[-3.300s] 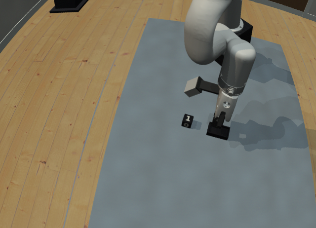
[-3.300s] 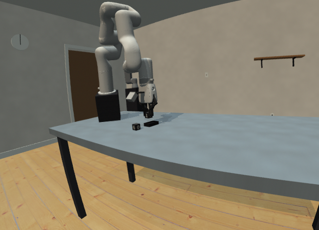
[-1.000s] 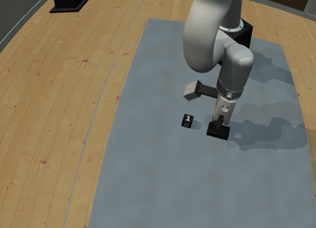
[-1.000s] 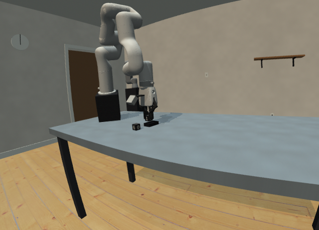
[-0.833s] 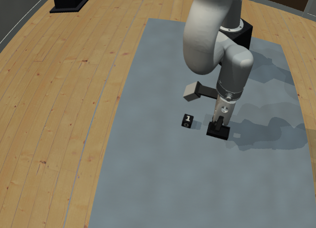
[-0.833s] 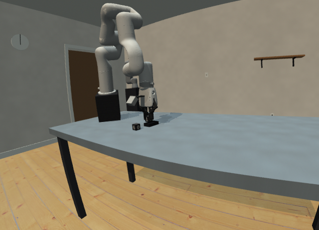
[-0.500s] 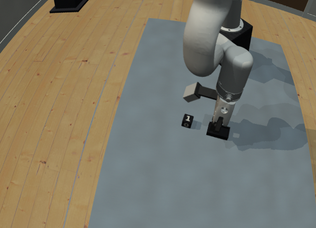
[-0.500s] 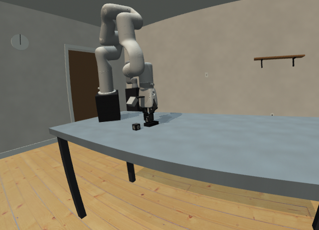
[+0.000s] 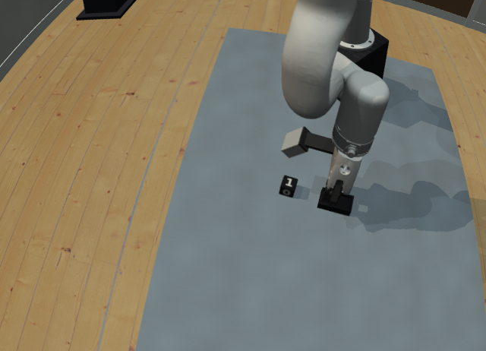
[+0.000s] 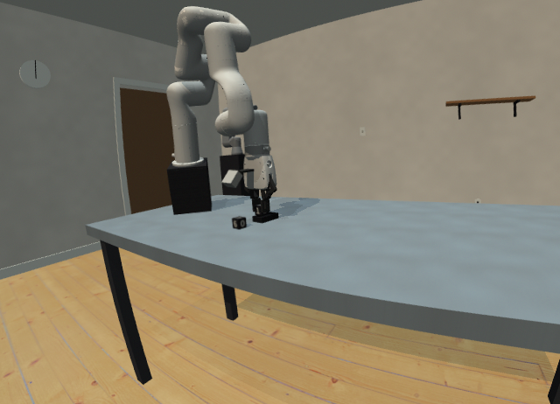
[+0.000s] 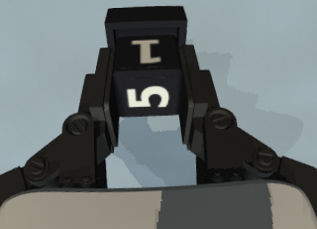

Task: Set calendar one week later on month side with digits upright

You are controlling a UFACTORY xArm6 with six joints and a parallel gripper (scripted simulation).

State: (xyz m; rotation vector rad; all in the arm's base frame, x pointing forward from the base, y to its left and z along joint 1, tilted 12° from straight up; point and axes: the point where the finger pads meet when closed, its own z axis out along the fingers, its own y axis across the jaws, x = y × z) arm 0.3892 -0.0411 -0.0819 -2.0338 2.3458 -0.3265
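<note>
My hand is 4 cm above the black tray and 2 cm to the right of it.
</note>
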